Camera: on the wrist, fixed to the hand. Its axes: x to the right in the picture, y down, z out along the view.
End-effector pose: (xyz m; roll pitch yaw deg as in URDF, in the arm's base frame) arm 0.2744 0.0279 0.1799 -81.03 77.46 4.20
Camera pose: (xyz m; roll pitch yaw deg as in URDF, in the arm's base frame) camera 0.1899 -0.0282 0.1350 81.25 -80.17 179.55
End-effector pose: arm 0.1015 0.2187 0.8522 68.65 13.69 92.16
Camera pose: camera 0.0087 0.2528 0.9025 -73.46 -11.72 -85.73
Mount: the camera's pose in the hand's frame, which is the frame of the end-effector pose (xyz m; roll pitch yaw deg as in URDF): 0.0246 0.0871 -0.0641 -4.37 -1.21 -177.42
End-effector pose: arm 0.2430 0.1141 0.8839 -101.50 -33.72 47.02
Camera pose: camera 0.3431 0.1039 0.8372 96.08 31.42 -134.97
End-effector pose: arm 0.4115 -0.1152 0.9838 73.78 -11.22 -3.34
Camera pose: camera 0.4278 -0.0301 1.0531 -77.71 13.35 178.59
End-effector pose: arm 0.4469 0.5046 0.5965 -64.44 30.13 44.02
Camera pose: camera 0.4379 0.4678 0.4923 60.08 -32.98 -135.95
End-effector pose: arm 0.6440 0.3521 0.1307 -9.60 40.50 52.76
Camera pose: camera 0.5649 0.3723 0.0556 3.17 -42.08 -124.08
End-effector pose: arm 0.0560 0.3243 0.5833 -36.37 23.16 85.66
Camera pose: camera 0.0226 0.3088 0.4787 31.40 -25.66 -92.83
